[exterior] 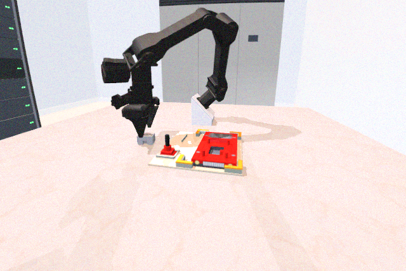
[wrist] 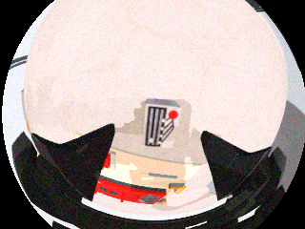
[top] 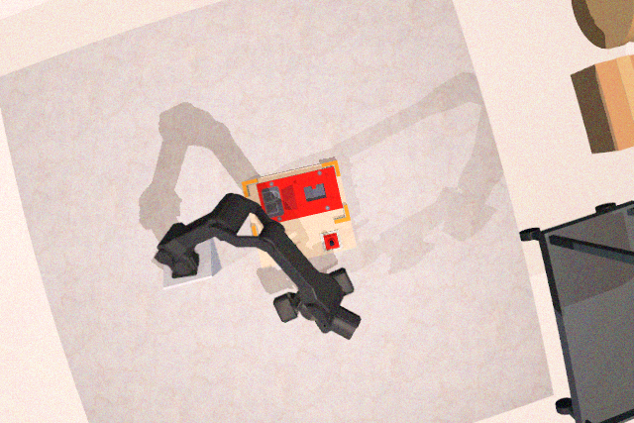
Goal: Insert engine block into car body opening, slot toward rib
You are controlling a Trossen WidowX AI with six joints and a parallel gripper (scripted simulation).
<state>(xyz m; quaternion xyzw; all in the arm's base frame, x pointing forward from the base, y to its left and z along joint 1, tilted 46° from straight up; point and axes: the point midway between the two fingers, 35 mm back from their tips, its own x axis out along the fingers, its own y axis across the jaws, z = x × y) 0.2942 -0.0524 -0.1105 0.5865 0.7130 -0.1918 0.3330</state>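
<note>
Right now the grey engine block is 20 mm below my gripper tip.
</note>
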